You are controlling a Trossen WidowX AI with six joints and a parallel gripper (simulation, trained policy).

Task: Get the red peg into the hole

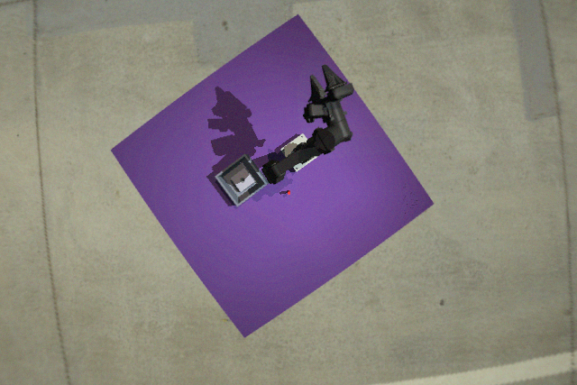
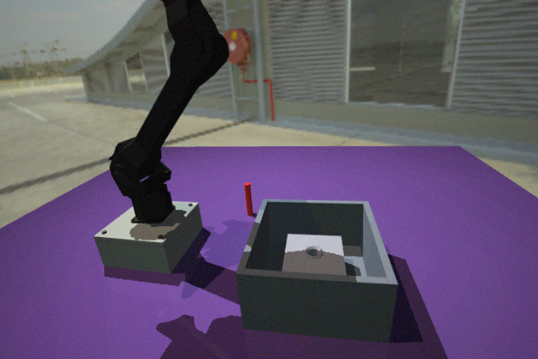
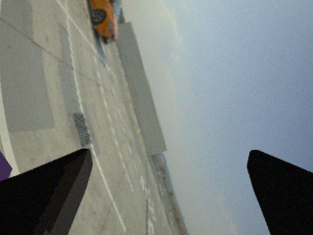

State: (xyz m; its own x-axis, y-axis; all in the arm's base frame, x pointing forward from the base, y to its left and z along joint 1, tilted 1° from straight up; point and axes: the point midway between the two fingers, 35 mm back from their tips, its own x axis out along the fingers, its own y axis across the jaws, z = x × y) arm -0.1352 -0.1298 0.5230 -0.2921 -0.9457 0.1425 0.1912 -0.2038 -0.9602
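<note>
Right now my gripper tip is 320 mm short of the red peg, 260 mm to the right of it and 560 mm above it. The rest, counted from my gripper tip: grey box: 460 mm ahead, 60 mm to the left, 570 mm below.
</note>
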